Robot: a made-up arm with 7 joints.
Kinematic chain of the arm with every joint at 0, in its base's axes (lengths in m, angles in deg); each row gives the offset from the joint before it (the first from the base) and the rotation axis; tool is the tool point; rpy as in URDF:
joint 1: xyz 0 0 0.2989 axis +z
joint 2: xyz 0 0 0 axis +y
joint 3: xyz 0 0 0.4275 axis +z
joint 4: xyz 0.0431 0 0 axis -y
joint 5: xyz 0.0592 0 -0.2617 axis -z
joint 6: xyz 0 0 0 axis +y
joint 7: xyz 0.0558 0 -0.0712 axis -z
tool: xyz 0 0 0 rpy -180 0 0
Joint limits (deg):
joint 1: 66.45..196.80
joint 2: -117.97..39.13
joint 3: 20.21..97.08
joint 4: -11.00..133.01
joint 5: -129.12..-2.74
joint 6: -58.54..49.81
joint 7: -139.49..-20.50
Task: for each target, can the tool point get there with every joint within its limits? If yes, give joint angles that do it. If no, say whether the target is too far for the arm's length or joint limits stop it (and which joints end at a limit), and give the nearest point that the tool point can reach.
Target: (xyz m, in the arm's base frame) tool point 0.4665 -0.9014 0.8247
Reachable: no: too far | nearest point 0.3135 -0.6057 0.6522 | short by 0.375 m
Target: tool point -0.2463 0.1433 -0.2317
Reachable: no: joint limits stop it (at a limit: joint 1, joint 2, joint 3) | nearest point -0.3133 -0.0545 0.0676 | short by 0.365 m
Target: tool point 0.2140 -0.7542 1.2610
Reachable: no: too far | nearest point 0.1324 -0.4668 0.8944 | short by 0.473 m
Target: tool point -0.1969 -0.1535 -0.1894
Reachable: no: joint limits stop it (at a limit: joint 2, joint 3, joint 6) | nearest point -0.3010 -0.2347 0.0187 | short by 0.246 m
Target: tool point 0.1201 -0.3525 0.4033
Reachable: yes | joints 165.41 -88.06 70.79 41.54 -55.91 30.18 -105.76
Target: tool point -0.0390 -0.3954 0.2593
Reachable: yes | joints 137.21 -104.31 73.41 44.24 -88.02 -12.99 -81.68
